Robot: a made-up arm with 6 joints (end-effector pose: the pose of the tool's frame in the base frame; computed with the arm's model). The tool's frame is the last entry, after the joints.
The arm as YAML. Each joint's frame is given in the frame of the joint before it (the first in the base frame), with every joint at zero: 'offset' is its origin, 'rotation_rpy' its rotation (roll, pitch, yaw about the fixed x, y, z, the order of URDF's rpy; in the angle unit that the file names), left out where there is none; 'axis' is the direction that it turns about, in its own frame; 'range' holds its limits. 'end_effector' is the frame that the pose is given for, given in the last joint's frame.
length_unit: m
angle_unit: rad
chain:
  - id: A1
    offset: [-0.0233, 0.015, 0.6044]
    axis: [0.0, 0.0, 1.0]
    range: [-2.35, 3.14]
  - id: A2
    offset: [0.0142, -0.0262, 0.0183]
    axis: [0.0, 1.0, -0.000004]
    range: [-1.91, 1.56]
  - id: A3
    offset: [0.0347, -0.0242, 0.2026]
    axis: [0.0, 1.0, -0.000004]
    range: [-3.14, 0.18]
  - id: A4
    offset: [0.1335, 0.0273, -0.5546]
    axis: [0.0, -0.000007, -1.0]
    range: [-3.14, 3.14]
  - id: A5
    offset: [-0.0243, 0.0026, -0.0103]
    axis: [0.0, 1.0, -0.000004]
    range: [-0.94, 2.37]
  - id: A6
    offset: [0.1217, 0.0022, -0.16]
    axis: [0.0, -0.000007, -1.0]
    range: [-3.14, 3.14]
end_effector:
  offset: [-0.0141, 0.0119, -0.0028]
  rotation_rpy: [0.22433, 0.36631, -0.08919]
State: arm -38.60 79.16 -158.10 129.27 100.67 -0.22
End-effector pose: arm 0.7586 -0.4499 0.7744 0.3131 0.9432 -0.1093 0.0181
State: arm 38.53 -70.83 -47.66 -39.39 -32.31 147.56
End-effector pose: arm 0.1188 0.2478 1.2604 0.2497 0.9596 -0.0645 0.1129
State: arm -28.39 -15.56 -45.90 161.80 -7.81 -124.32
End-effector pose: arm 0.5051 -0.3236 0.5043 0.7695 0.2207 -0.3696 -0.4718
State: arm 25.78 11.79 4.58 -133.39 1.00 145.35
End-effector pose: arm -0.1062 0.0381 0.0983 0.9502 0.0380 0.3079 0.0304
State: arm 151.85 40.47 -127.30 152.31 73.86 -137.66
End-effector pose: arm -0.8565 0.3964 0.9703 0.2090 -0.8644 -0.1643 -0.4268
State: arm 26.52 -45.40 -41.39 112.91 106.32 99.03
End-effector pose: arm 0.3973 0.4168 0.9871 0.2955 0.3400 0.8369 -0.3109
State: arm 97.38 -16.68 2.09 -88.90 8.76 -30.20
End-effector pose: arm -0.0917 0.3072 0.1410 0.2020 0.2898 0.0538 -0.9340
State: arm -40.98 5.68 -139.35 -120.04 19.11 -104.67
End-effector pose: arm 0.3800 -0.3238 1.4360 0.0962 -0.7188 0.6805 0.1054
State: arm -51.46 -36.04 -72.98 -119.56 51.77 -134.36
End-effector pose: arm 0.2761 -0.4933 1.2282 0.1270 -0.2905 0.9178 0.2389
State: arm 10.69 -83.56 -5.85 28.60 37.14 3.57
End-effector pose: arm 0.5429 0.1317 0.7822 0.8874 0.4038 -0.2217 -0.0168
